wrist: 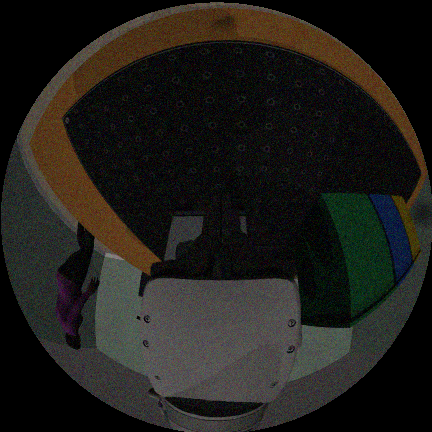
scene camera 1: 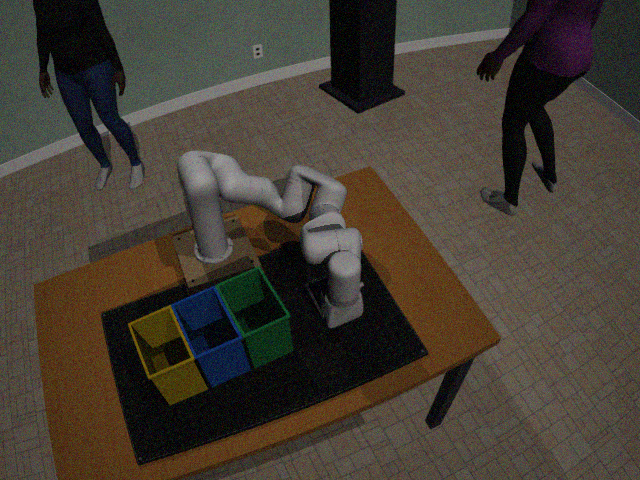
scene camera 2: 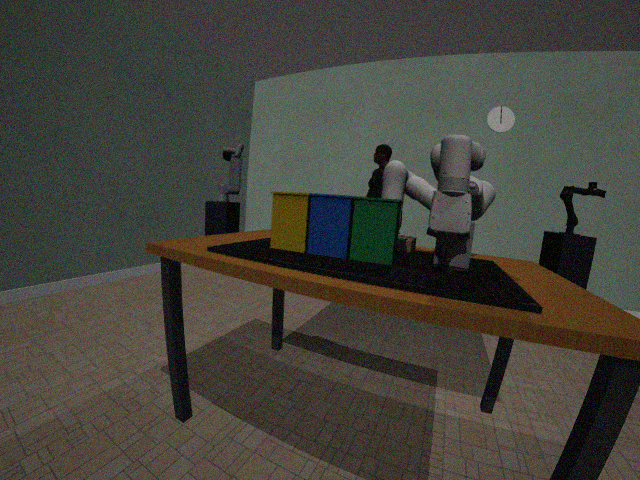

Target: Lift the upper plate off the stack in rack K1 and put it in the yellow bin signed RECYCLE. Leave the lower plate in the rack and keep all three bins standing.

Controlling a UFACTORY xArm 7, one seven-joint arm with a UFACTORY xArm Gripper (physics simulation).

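Places are measured from the arm's base along level axes (x ahead, y right, z down), in metres.
Pixels of known places: gripper, fingertip midpoint: (wrist: 221,204) (scene camera 1: 342,331) (scene camera 2: 444,260); arm's base, origin of the base link: (scene camera 1: 213,249).
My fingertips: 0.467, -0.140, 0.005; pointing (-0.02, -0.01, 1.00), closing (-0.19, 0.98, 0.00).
Ahead of a thing's pixels: the offset from my fingertips to its top centre, as dx, dy, dz. Level surfaces: height alone.
My gripper (scene camera 2: 449,254) (wrist: 221,204) is shut and empty, pointing down low over the right part of the mat. Its fingers are dark and hard to make out; in scene camera 1 the housing hides them. A light grey flat surface (scene camera 2: 460,261) (wrist: 185,231) shows behind the fingers and seems to be the plate stack in its rack. Upper and lower plate cannot be told apart, and rack K1 is mostly lost in shadow and behind the gripper. The yellow bin @[-0.169, +0.438, -0.142] (scene camera 1: 180,382) (scene camera 2: 289,222) (wrist: 409,227) stands upright at the far left of the bin row; its sign is not legible.
The blue bin @[-0.154, +0.309, -0.142] (scene camera 1: 224,364) (scene camera 2: 329,226) (wrist: 392,230) and green bin @[-0.138, +0.179, -0.142] (scene camera 1: 271,341) (scene camera 2: 374,229) (wrist: 367,250) stand upright beside the yellow one, green nearest my gripper. All are on the black mat @[dz +0.038] (scene camera 1: 330,369) on the wooden table @[dz +0.050] (scene camera 1: 439,289). Two people stand beyond the table.
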